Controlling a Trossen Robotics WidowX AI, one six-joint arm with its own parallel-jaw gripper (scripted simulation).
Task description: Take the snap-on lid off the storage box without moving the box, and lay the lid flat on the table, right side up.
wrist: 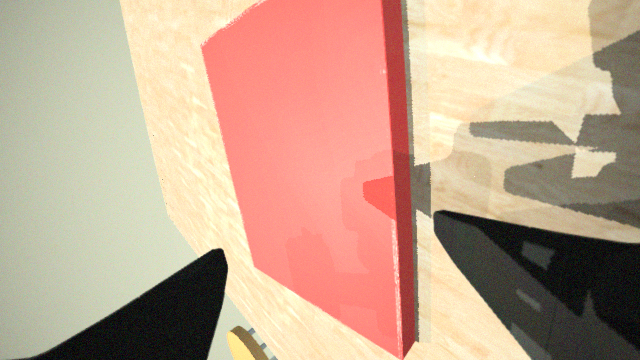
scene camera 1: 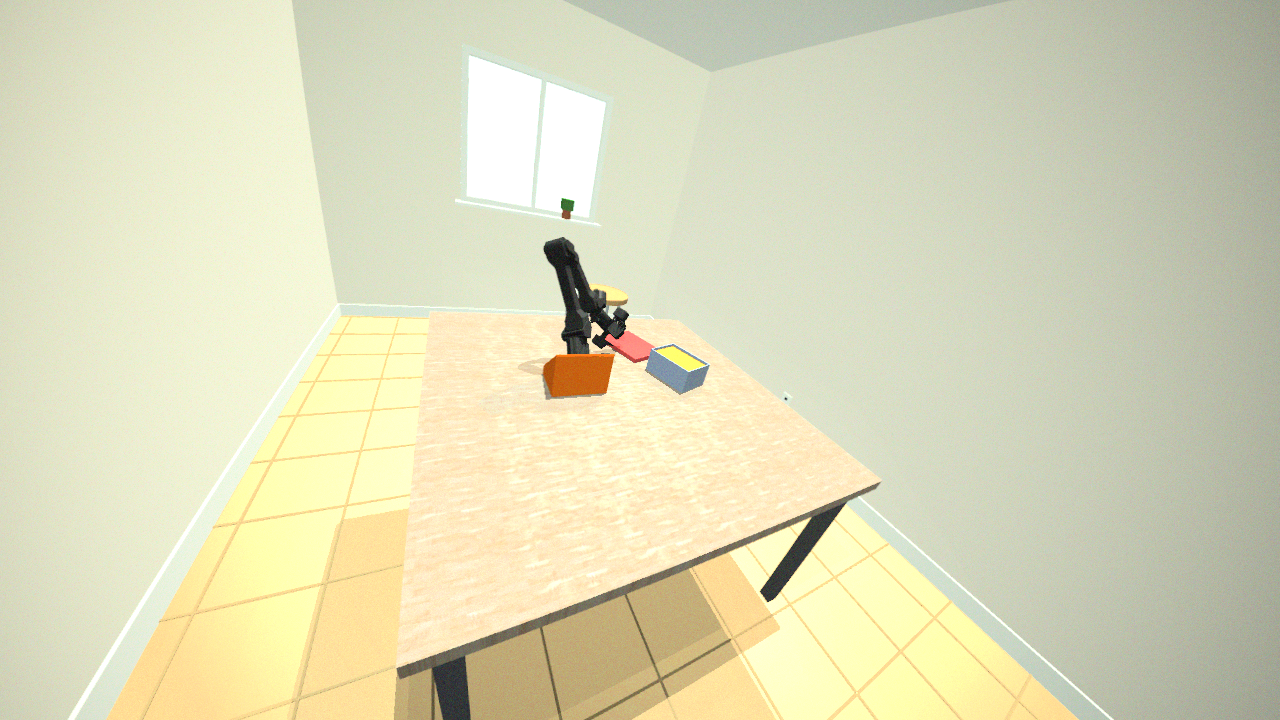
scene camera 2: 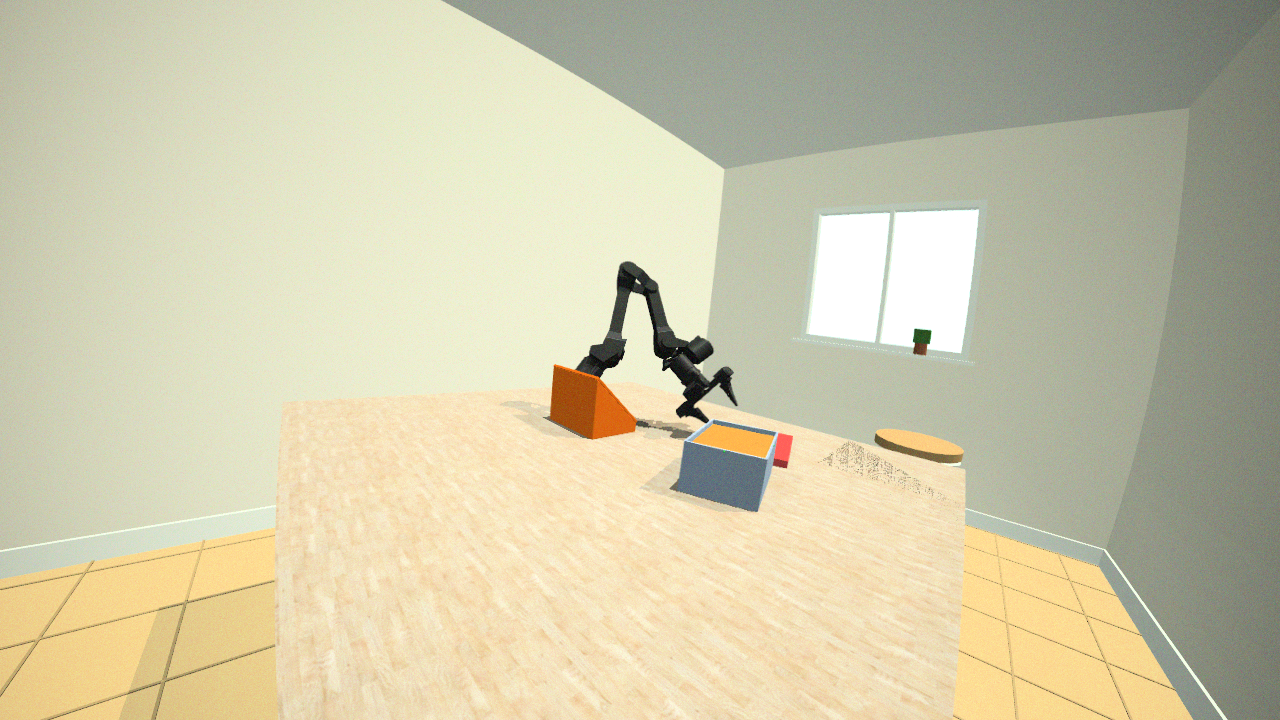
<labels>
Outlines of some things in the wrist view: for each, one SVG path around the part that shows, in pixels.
My gripper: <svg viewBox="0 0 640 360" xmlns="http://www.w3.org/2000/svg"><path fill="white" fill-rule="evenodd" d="M223 248L211 249L175 272L172 276L167 277L153 288L141 294L140 297L134 298L114 313L110 313L92 326L90 325L68 340L64 340L60 345L56 345L54 348L42 352L38 356L13 360L207 360L226 292L228 263ZM434 212L433 229L441 246L465 279L476 290L476 293L481 296L485 304L490 307L494 315L499 318L503 326L507 328L507 331L519 343L520 347L525 350L524 352L531 360L640 360L640 243L616 242L564 232L559 233L446 210Z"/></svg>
A red lid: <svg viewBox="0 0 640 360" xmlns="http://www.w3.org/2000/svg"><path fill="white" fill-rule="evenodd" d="M259 0L200 44L213 96L213 104L234 183L235 195L254 266L307 302L323 310L342 324L347 325L367 340L371 340L383 350L403 360L415 342L406 77L405 56L403 54L401 0Z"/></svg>
</labels>
